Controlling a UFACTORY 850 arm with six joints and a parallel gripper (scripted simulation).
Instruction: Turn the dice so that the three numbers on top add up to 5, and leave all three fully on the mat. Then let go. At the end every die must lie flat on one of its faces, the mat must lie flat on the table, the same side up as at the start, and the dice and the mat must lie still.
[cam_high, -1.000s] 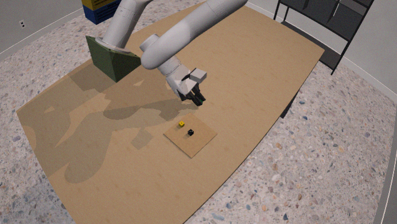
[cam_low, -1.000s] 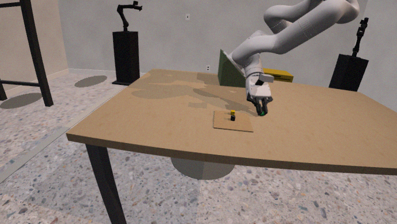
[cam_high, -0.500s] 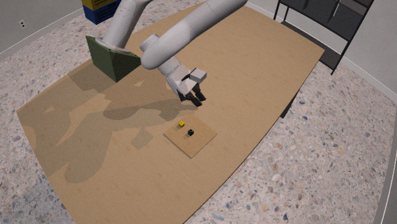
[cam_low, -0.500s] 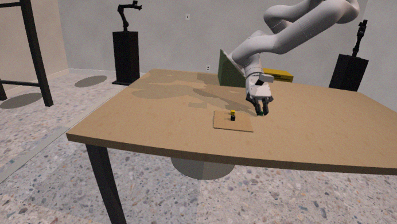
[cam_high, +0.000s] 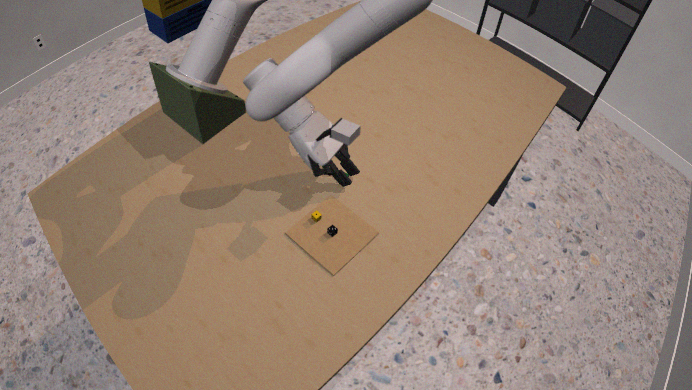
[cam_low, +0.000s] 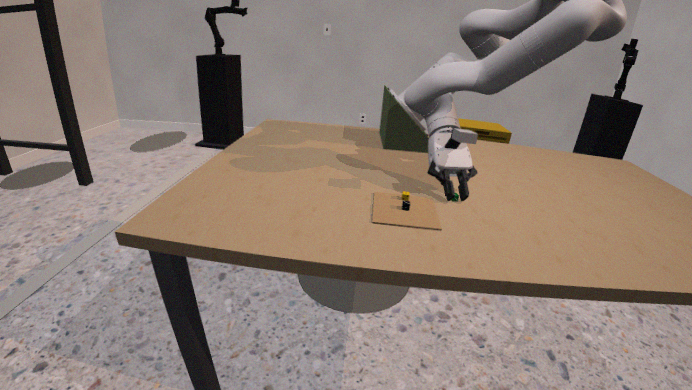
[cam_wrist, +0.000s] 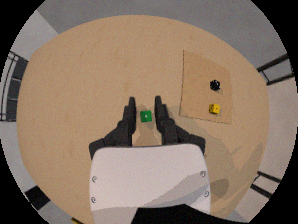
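My gripper is now 2 cm above the green die. The rest, counted from my hand: tan mat (9 cm ahead, 12 cm to the right, 2 cm below); then black die (9 cm ahead, 12 cm to the right, 1 cm below); then yellow die (4 cm ahead, 12 cm to the right, 1 cm below).
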